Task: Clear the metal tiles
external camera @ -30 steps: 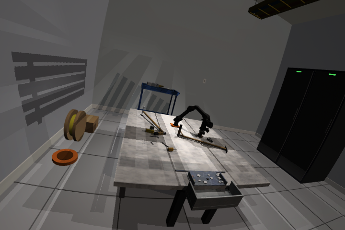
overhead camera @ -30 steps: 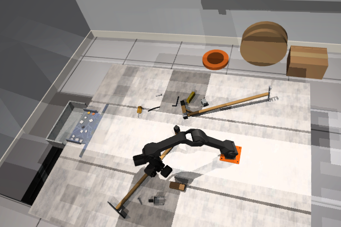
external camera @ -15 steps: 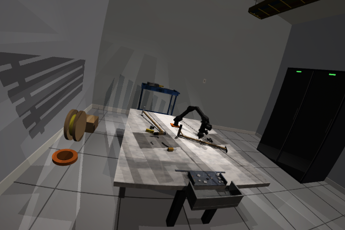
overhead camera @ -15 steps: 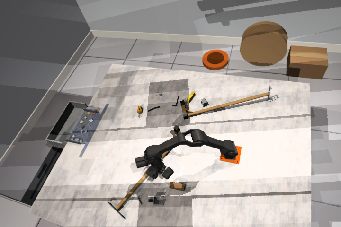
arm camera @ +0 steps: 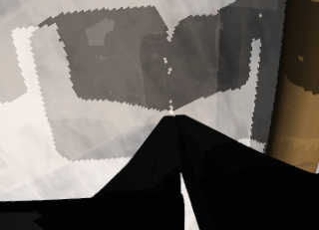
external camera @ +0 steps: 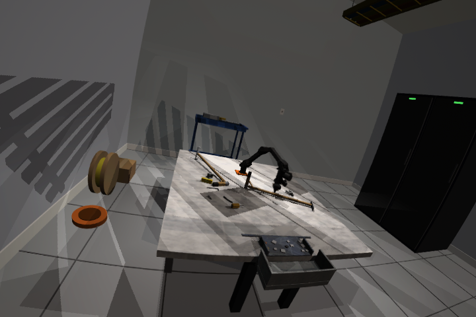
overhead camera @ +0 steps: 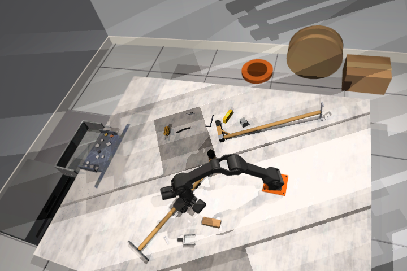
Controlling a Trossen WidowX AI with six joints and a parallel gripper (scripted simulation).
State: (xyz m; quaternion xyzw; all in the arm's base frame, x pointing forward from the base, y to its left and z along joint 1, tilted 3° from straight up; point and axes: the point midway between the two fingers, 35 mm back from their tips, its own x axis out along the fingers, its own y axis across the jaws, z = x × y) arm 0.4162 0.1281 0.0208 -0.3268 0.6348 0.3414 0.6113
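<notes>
My gripper tip is now 60 mm short of the long scraper and 50 mm below it. Round my gripper tip: curved black strip 120 mm ahead, 470 mm to the right, 10 mm below; wooden block 110 mm behind, 90 mm to the left; small grey device 10 mm ahead, 180 mm to the left, 10 mm below.
</notes>
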